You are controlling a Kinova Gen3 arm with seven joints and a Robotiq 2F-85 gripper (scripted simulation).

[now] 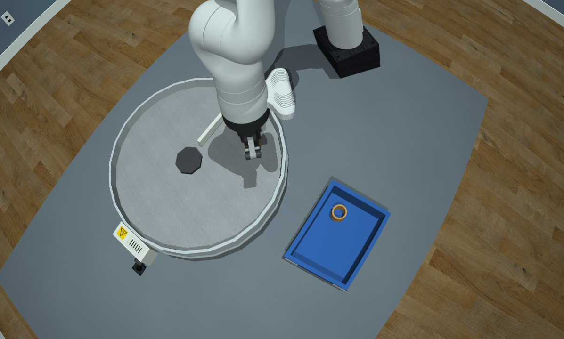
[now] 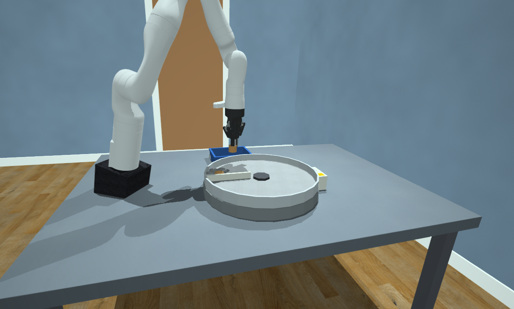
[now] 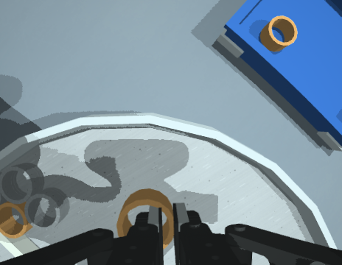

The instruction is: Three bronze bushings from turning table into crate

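The blue crate is 220 mm to the left of my hand, 130 mm below it and 20 mm ahead of it. From my hand the other things lie so: turning table (130 mm to the right, 100 mm below, 80 mm ahead).
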